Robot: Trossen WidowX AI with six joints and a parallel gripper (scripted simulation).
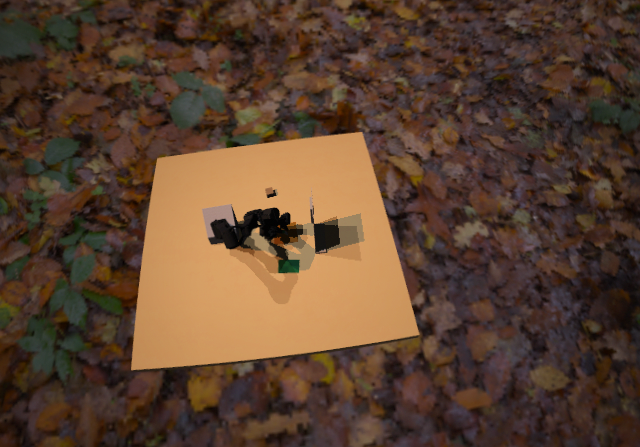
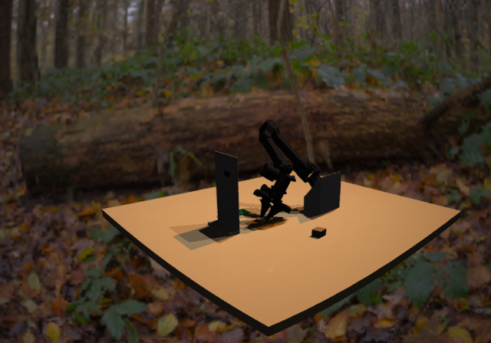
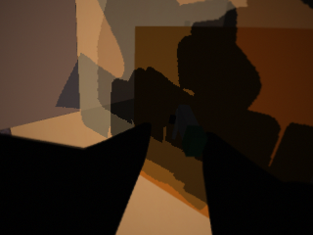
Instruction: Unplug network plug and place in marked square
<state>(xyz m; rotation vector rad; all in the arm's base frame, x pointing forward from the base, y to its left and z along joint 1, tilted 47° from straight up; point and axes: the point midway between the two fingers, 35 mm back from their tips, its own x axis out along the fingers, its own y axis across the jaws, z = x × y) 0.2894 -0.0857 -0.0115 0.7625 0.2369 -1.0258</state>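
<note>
The network plug lies right at my gripper tip. Round my gripper tip: upright panel: 14 cm ahead, 12 cm above, 6 cm to the right; marked square: 2 cm below; green flat piece: 19 cm to the right, 2 cm below, 2 cm behind.
</note>
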